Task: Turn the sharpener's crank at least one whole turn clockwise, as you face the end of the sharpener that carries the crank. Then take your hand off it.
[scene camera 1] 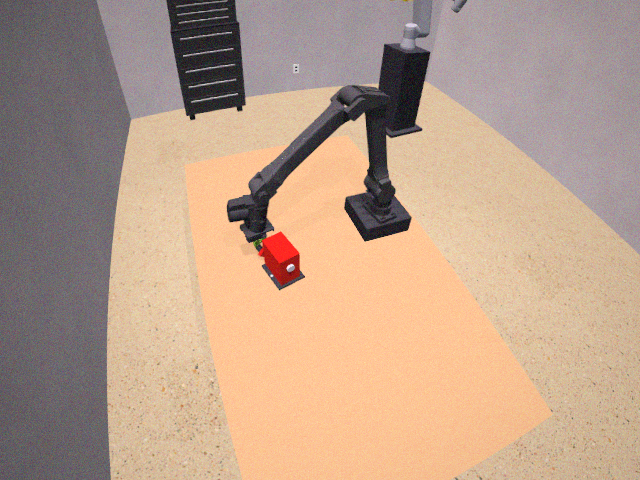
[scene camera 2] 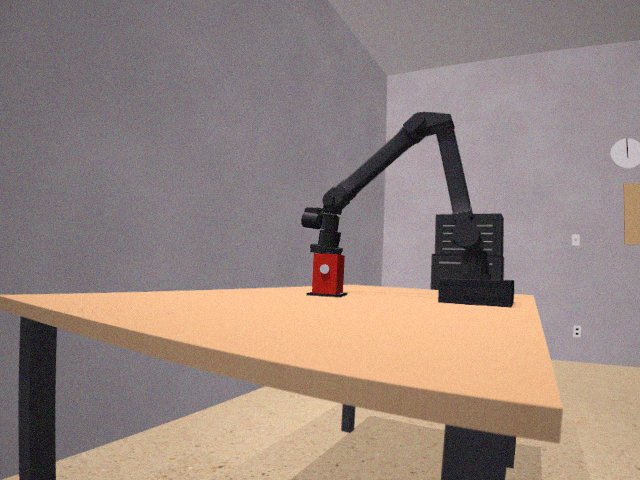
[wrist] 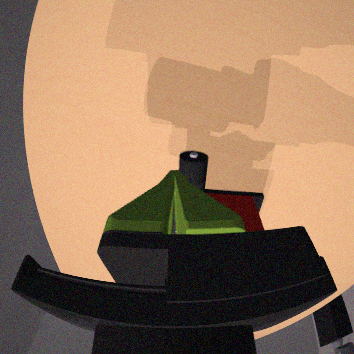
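Pixels of known places: gripper, between the fingertips: (scene camera 1: 255, 246) (wrist: 174, 177); arm's base, origin of its link: (scene camera 1: 379, 211) (scene camera 2: 474, 279).
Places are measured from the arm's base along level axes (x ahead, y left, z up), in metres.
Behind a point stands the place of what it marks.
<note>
The red sharpener (scene camera 1: 281, 256) @(z 0.058, x 0.454, y 0.074 m) (scene camera 2: 327, 279) @(z -0.019, x 0.425, y 0.091 m) stands upright on its dark base on the table. In the wrist view a strip of its dark red body (wrist: 240, 210) @(z -0.035, x 0.427, y -0.024 m) shows at the right of the fingers. The crank's black cylindrical handle (wrist: 193, 170) @(z -0.013, x 0.481, y -0.071 m) stands just beyond the green fingertips, slightly right of them. A bit of the red crank arm (scene camera 1: 261, 252) shows at the sharpener's far end in the first scene view. My gripper (wrist: 174, 177) @(z -0.010, x 0.494, y -0.065 m) (scene camera 1: 258, 243) @(z -0.010, x 0.494, y -0.065 m) points down at that end. Its fingers are shut together with nothing between them. Whether they touch the handle is unclear. In the second scene view the sharpener hides the fingers.
The arm's black base (scene camera 1: 378, 219) @(z 0.013, x 0.042, y 0.044 m) (scene camera 2: 475, 292) @(z -0.035, x -0.001, y 0.073 m) stands on the table (scene camera 1: 361, 335) @(z -0.070, x 0.335, y 0.380 m) (scene camera 2: 289, 330) @(z -0.070, x 0.267, y 0.725 m), to the right of the sharpener. A grey wall (scene camera 2: 180, 155) rises at the left. A dark drawer cabinet (scene camera 1: 209, 69) and a black pedestal (scene camera 1: 403, 87) stand on the floor behind.
</note>
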